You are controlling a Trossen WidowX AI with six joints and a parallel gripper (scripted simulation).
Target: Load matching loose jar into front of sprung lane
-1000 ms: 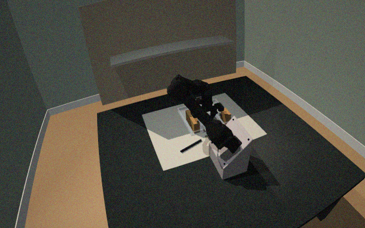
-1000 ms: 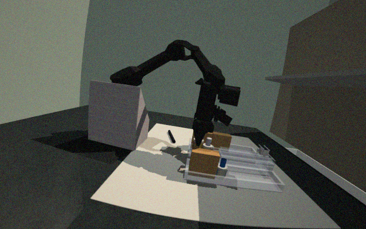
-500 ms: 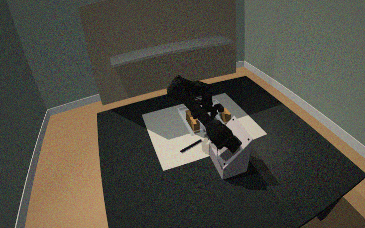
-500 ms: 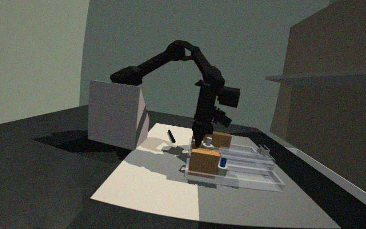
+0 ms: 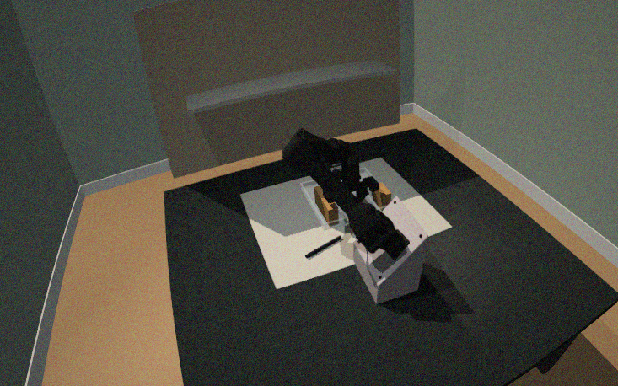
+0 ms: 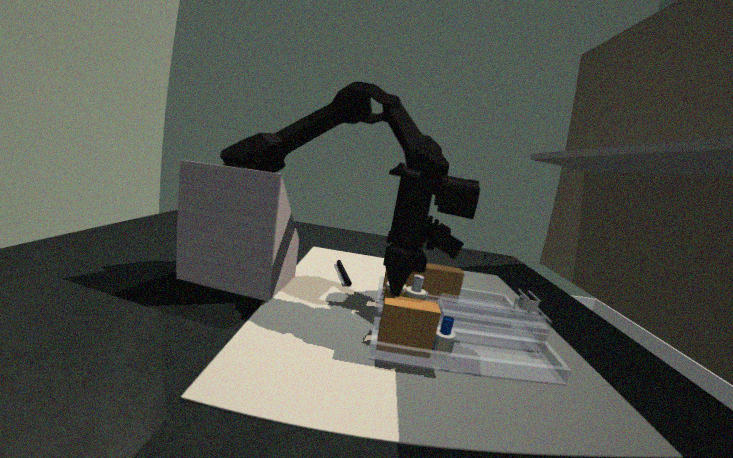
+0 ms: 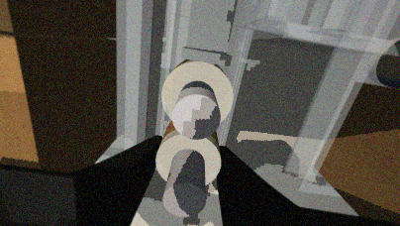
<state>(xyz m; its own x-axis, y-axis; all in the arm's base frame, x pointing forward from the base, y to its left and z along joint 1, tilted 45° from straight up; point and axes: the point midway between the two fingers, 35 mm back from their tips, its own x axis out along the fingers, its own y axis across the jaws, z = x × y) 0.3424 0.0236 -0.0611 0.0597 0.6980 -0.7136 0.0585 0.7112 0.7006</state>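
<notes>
The blue-capped jar is 6 cm ahead of my gripper tip and 13 cm to the right of it. The rest, counted from my gripper tip: black stick (11 cm behind, 15 cm to the left, 3 cm below); shelf (51 cm ahead, 2 cm to the left, 33 cm above).
</notes>
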